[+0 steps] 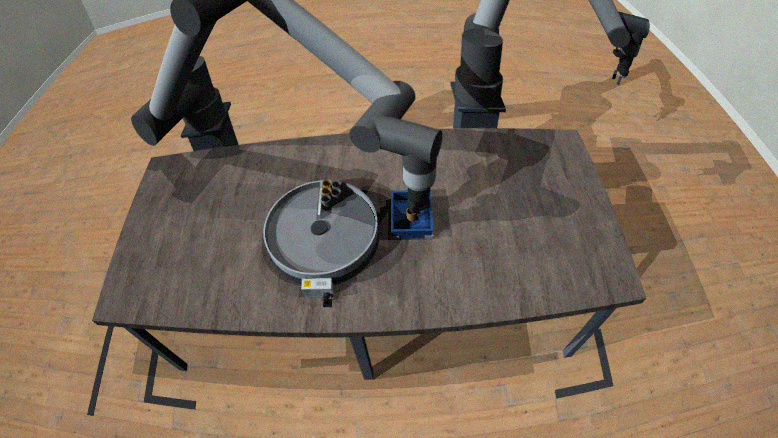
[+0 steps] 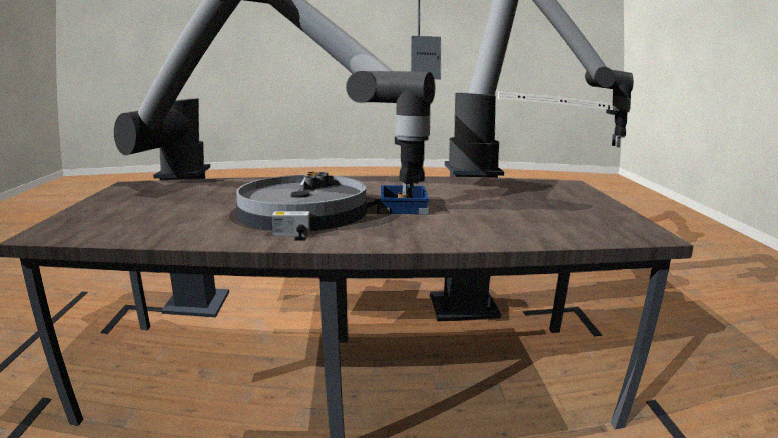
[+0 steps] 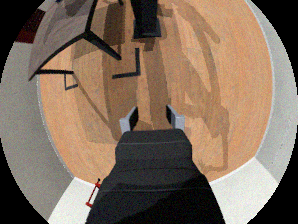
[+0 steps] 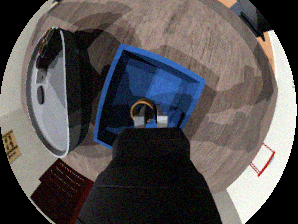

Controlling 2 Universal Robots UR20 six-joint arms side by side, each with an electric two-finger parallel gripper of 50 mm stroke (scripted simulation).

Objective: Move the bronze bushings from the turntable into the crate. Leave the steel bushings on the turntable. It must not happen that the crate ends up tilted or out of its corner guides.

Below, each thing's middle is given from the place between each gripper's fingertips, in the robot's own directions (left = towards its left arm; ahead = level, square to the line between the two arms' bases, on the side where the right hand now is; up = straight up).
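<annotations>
With respect to the blue crate (image 1: 423,225), my right gripper is 1 cm short of it, 1 cm to the left of it and 2 cm above it.
From my left hand, the blue crate is 140 mm below, 1230 mm to the right and 780 mm ahead.
</annotations>
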